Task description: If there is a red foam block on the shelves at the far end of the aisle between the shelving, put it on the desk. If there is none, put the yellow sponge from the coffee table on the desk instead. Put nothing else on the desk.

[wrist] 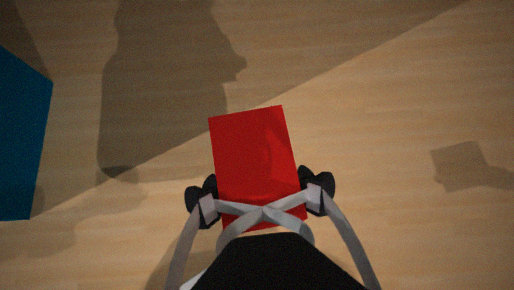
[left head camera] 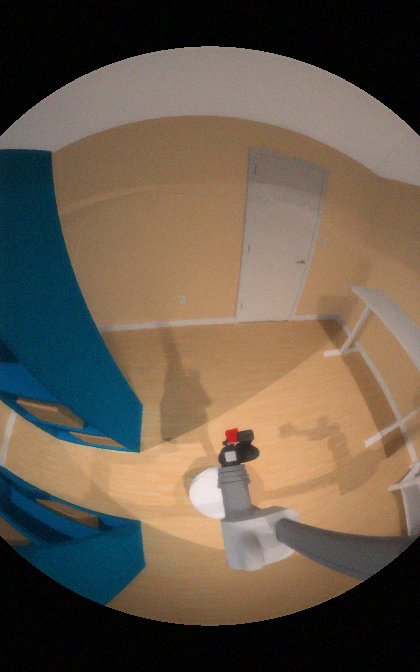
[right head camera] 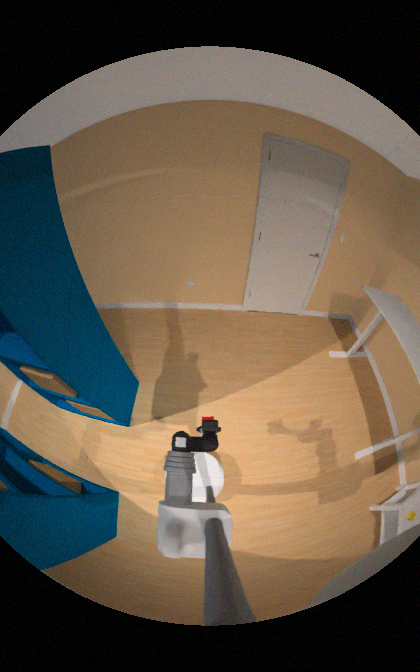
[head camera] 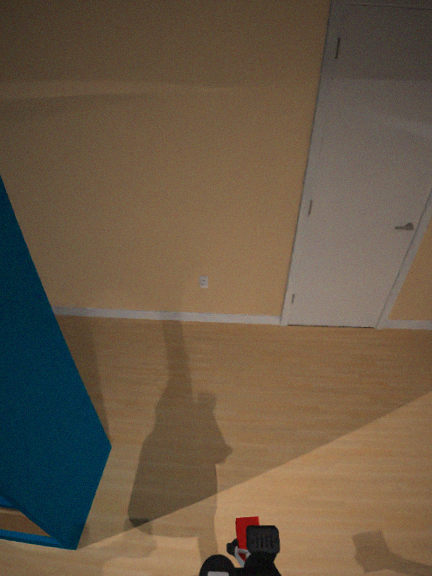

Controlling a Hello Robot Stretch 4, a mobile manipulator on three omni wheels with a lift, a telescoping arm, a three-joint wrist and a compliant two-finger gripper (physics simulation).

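Frame: origin at the robot's base, x left, y up, z ahead, level; metres.
Where they show: gripper, fingertip midpoint: [wrist: 259, 186].
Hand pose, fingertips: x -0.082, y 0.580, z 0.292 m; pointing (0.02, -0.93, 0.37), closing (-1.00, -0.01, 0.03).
Note:
After its pixels a point has its place.
A red foam block [head camera: 247, 525] @(x -0.076, y 0.622, z 0.327 m) [left head camera: 231, 434] [right head camera: 208, 418] [wrist: 250, 150] @(x -0.078, y 0.622, z 0.313 m) is held up above the floor, its long side pointing away from the wrist. My gripper [head camera: 245, 545] @(x -0.082, y 0.580, z 0.292 m) [left head camera: 236, 441] [right head camera: 208, 428] [wrist: 259, 186] @(x -0.082, y 0.580, z 0.292 m) is shut on it, one finger pad on each side. A long white table [left head camera: 392, 315] [right head camera: 395, 315], which looks like the desk, stands along the right wall. A small yellow thing [right head camera: 411, 515], probably the sponge, lies on a low white table [right head camera: 404, 525] at the lower right of the right head view. That table is partly cut off.
A tall blue shelf unit [head camera: 45, 375] @(x 0.611, y 0.772, z 0.662 m) [left head camera: 50, 300] [right head camera: 45, 280] stands at the left, its corner near the gripper. Another blue shelf unit [left head camera: 100, 560] [right head camera: 60, 525] stands at the lower left. Both hold brown boxes. A closed door [head camera: 360, 175] @(x -0.821, y 1.211, z 1.895 m) [left head camera: 280, 240] [right head camera: 295, 225] is in the wall ahead.

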